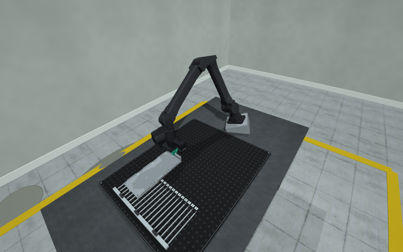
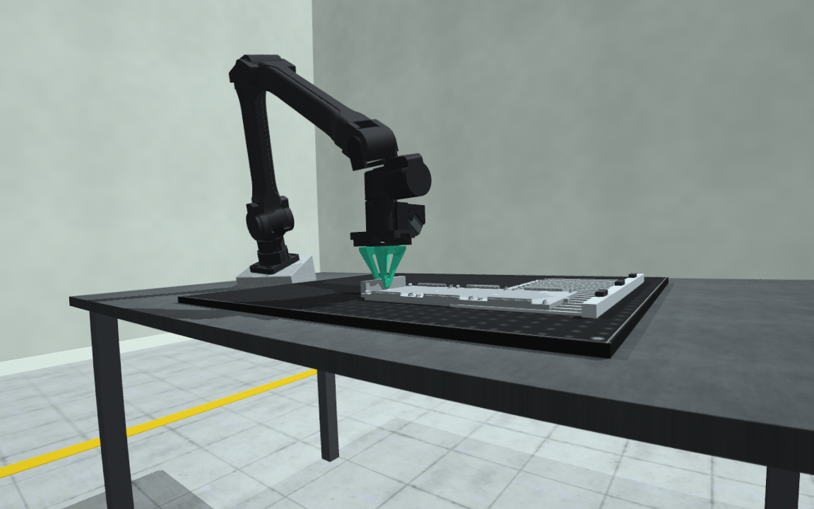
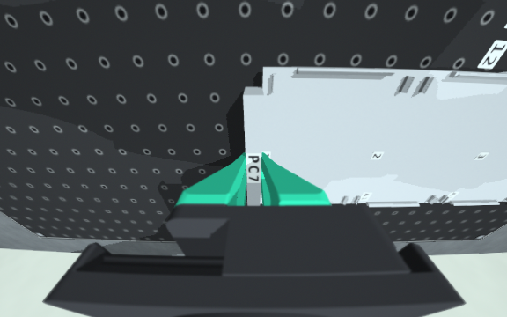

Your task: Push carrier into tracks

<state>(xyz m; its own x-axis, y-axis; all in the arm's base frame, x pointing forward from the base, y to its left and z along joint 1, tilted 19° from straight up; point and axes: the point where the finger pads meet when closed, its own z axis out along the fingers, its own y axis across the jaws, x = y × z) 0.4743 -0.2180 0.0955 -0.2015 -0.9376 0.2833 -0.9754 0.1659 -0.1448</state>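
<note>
The carrier PC7 is 160 mm ahead of my hand, 30 mm to the right of it and 10 mm below it.
</note>
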